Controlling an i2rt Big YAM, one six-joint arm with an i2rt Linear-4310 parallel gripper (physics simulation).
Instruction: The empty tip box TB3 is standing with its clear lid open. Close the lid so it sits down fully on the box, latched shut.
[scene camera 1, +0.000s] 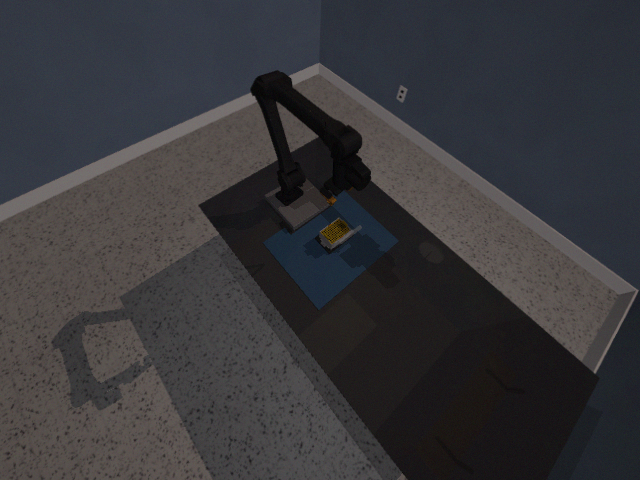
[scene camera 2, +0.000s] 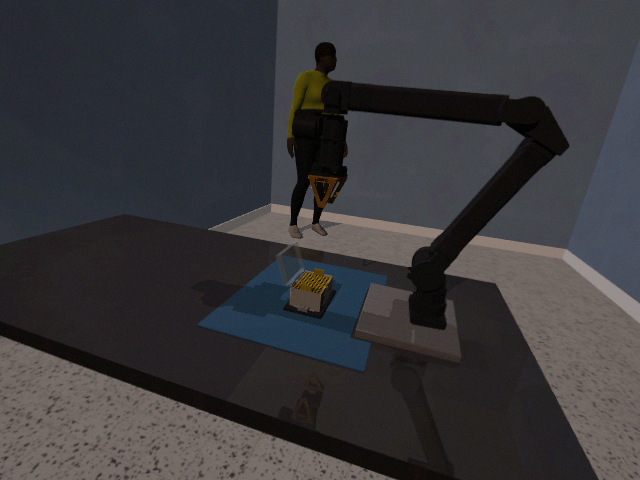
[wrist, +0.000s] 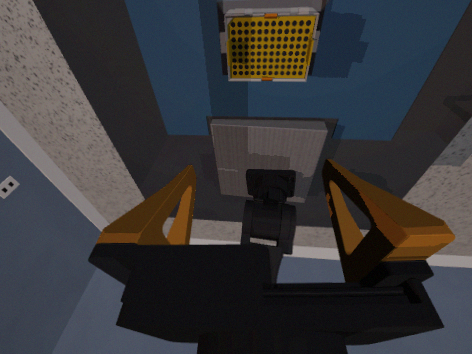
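Where they show: gripper, fingertip midpoint: (scene camera 1: 339, 197) (scene camera 2: 325, 205) (wrist: 257, 168); arm's base, origin of the base link: (scene camera 1: 289, 195) (scene camera 2: 425, 313) (wrist: 270, 181).
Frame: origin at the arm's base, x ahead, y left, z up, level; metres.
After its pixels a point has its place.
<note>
The tip box (scene camera 1: 334, 231) {y -0.004, x 0.308, z 0.031 m} (scene camera 2: 307, 298) (wrist: 270, 47) {y -0.002, x 0.313, z 0.032 m} stands upright, with a white body and a yellow top full of dark holes. Its clear lid (scene camera 1: 354, 233) {y 0.008, x 0.399, z 0.117 m} (scene camera 2: 291, 264) {y -0.015, x 0.379, z 0.069 m} stands raised and open on the side away from the arm's base. In the wrist view the lid is hard to make out beyond the box's upper edge. My gripper (scene camera 1: 341, 194) {y 0.011, x 0.292, z 0.256 m} (scene camera 2: 326, 203) {y 0.011, x 0.292, z 0.256 m} (wrist: 257, 168) {y 0.011, x 0.292, z 0.256 m} has orange fingers, wide apart and empty. It points down, well above the box's height, and touches neither box nor lid. No label is readable.
The box stands on a small dark base on a blue mat (scene camera 1: 320, 284) {y -0.210, x 0.426, z -0.025 m} (scene camera 2: 258, 335) {y 0.197, x 0.387, z -0.025 m} (wrist: 185, 100) {y 0.170, x 0.220, z -0.025 m}. The arm's grey base plate (scene camera 1: 305, 214) {y -0.023, x 0.138, z 0.003 m} (scene camera 2: 382, 335) {y 0.126, x 0.109, z -0.008 m} (wrist: 230, 150) {y 0.091, x 0.101, z -0.005 m} is beside the mat. A person in a yellow top (scene camera 2: 310, 90) stands beyond the dark table (scene camera 2: 129, 289) {y 0.117, x 0.804, z -0.028 m}.
</note>
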